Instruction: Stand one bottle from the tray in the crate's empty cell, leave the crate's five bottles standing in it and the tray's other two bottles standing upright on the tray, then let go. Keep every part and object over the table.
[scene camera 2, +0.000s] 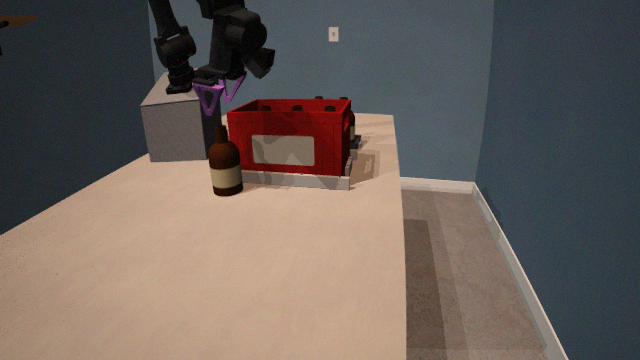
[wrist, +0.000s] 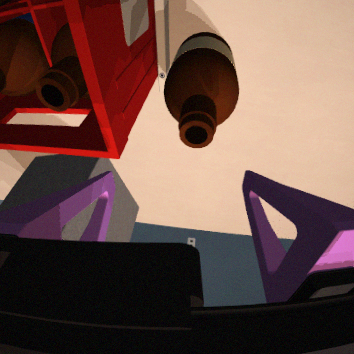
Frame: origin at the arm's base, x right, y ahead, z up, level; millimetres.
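Seen in the pictures: gripper, fingertip midpoint: (scene camera 2: 218, 108) (wrist: 178, 178); arm's base, origin of the base link: (scene camera 2: 183, 83).
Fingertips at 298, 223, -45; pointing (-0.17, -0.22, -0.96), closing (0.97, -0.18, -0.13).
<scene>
Pixels of each thing's top centre, then the offset from my fingertips to it, as dx, dy, dz. "spot": a spot on its surface instead.
- brown bottle with a pale label, middle of its top: (wrist: 195, 135) (scene camera 2: 220, 126) +9, +4, -39
- red crate, middle of its top: (scene camera 2: 292, 104) -113, +155, -19
- bottle, middle of its top: (scene camera 2: 343, 97) -320, +298, -34
- dark tray, surface spot: (scene camera 2: 356, 143) spot: -258, +333, -168
- pale low rail, middle of its top: (scene camera 2: 282, 173) -16, +136, -164
A brown bottle with a pale label (scene camera 2: 226, 167) (wrist: 201, 85) stands upright on the table, just outside the crate. The red crate (scene camera 2: 332, 145) (wrist: 112, 65) holds brown bottles; several necks show above its rim, and two bottles show in the wrist view. Its empty cell cannot be made out. Behind the crate, part of a bottle (scene camera 2: 352, 125) shows above the dark tray (scene camera 2: 356, 143); the crate hides most of the tray. My gripper (scene camera 2: 219, 108) (wrist: 178, 178) is open and empty, above and behind the lone bottle's neck, with its purple fingers apart.
A pale low rail (scene camera 2: 300, 180) runs along the crate's foot. The grey block (scene camera 2: 177, 132) (wrist: 122, 210) under the arm's base stands behind and left of the bottle. The table's right edge (scene camera 2: 401, 225) drops to the floor beyond the crate.
</scene>
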